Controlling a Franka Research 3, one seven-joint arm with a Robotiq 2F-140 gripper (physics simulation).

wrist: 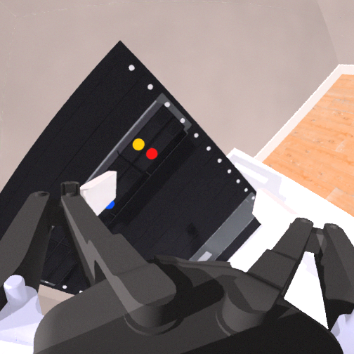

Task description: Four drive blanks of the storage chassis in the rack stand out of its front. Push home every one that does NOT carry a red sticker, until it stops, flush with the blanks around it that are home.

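Note:
The black storage chassis (164,121) runs diagonally across the rack (85,115) in the wrist view. A blank with a yellow sticker (138,144) lies beside the blank with the red sticker (151,153), near the chassis's upper right end. A blue sticker (110,204) shows partly, just below the left fingertip, which covers part of the chassis front. No green sticker shows. How far each blank stands out is hard to tell. My gripper (185,192) is open and empty; its left fingertip overlaps the chassis in view, its right one the white surface. Contact cannot be told.
The rack's right edge has a row of light screw holes. A grey panel (226,228) crosses the lower rack. A white surface (305,195) lies at the right, beside and below the rack. Wooden floor (315,140) and a plain wall (240,55) show behind.

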